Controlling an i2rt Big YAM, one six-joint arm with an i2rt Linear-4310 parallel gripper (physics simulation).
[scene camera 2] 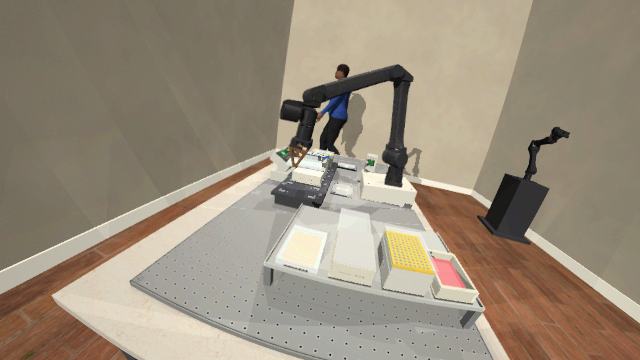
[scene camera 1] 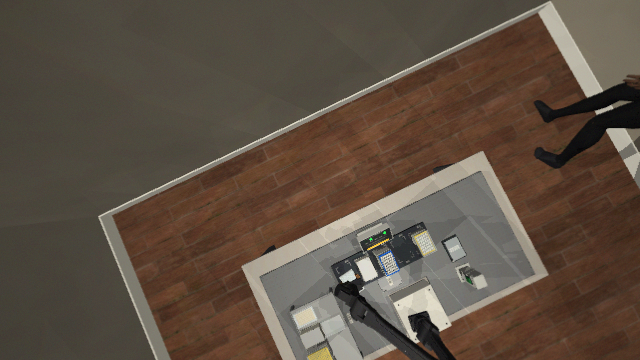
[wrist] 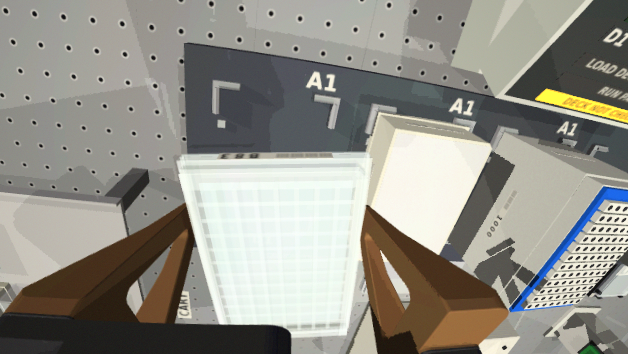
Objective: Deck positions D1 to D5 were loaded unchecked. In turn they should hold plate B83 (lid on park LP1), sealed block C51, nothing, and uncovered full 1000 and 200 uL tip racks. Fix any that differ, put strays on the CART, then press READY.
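My gripper is shut on plate B83, which has a clear cover; its label shows on the far edge. The plate hangs above the front part of the leftmost deck position, D1, whose corner brackets and A1 mark show in the wrist view. A white-topped block stands at D2. A blue-framed 1000 tip rack stands in the third position. A yellow-framed rack stands at the right end. The status panel reads DECK NOT CHECKED.
The raised cart tray holds a beige-welled plate, a white box, a yellow tip rack and a pink-filled trough. A unit with a green button stands right of the arm's base. A person stands beyond the table.
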